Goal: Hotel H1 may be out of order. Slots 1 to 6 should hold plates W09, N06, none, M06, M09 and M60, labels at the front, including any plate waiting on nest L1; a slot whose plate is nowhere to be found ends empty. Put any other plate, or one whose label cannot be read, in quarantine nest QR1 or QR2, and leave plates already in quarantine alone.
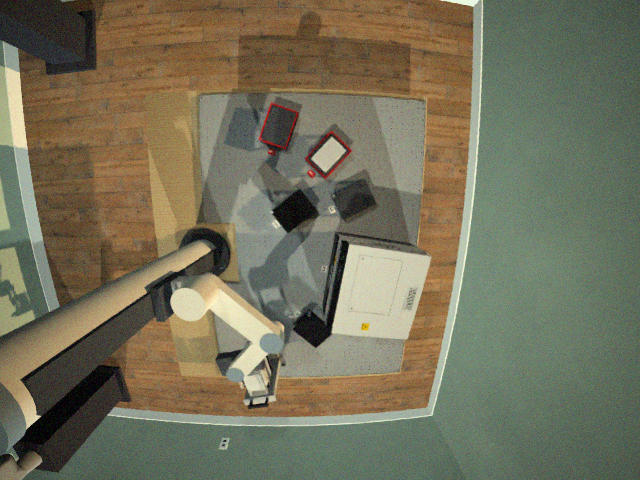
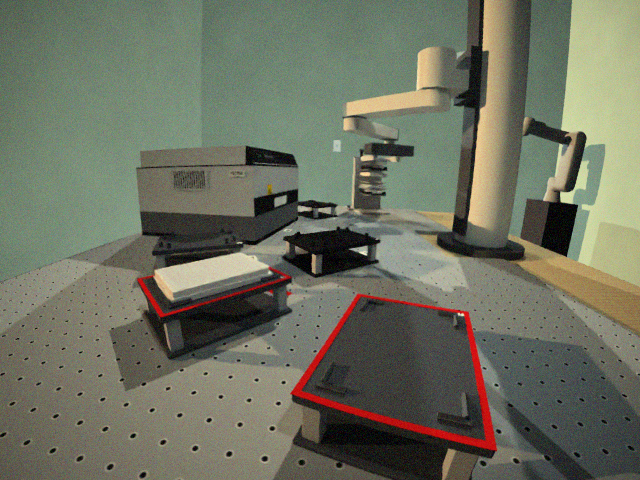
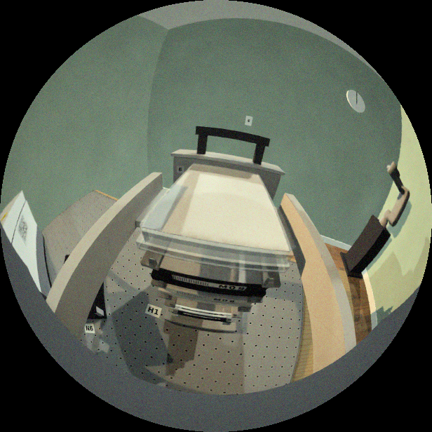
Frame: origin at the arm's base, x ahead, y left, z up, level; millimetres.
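Seen in the pictures: gripper, fingertip midpoint: (image 1: 254,384); arm's base at its link origin: (image 1: 205,253) (image 2: 478,247).
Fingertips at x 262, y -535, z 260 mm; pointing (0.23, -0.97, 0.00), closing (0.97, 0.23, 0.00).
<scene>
Pixels of each thing's top centre, then the offset from my fingertips to it.
- white plate at its top centre: (image 2: 212,268) (image 1: 328,154) dz -183, dx +324, dy +985 mm
- red-edged quarantine nest at its top centre: (image 2: 212,275) (image 1: 328,154) dz -193, dx +324, dy +985 mm
- red-edged nest at its top centre: (image 2: 403,341) (image 1: 278,125) dz -194, dx +113, dy +1101 mm
- large grey-white instrument at its top centre: (image 2: 225,151) (image 1: 381,296) dz -4, dx +526, dy +430 mm
Hotel H1 (image 1: 259,400) (image 2: 356,186) (image 3: 227,159) stands at the bench edge. My gripper (image 1: 255,381) (image 2: 373,161) (image 3: 222,191) is at its top, shut on the top plate (image 3: 225,212), a pale plate with a clear rim, level at the marker 6; its label cannot be read. Below it are black plate M09 (image 3: 210,284) and plate M06 (image 3: 223,300). Lower plates (image 3: 200,315) are partly hidden. A white plate (image 1: 328,154) (image 2: 211,276) lies on one red-edged quarantine nest (image 2: 227,297). The other red-edged nest (image 1: 279,126) (image 2: 403,356) is empty. I cannot tell which is QR1.
A large grey-white instrument (image 1: 379,284) (image 2: 201,191) (image 3: 22,235) stands beside three dark nests: one nest (image 1: 295,210) (image 2: 330,240) mid-bench, another (image 1: 354,197) (image 2: 196,242), and a third (image 1: 312,328) nearer the hotel. My column (image 2: 498,129) rises from the bench edge.
</scene>
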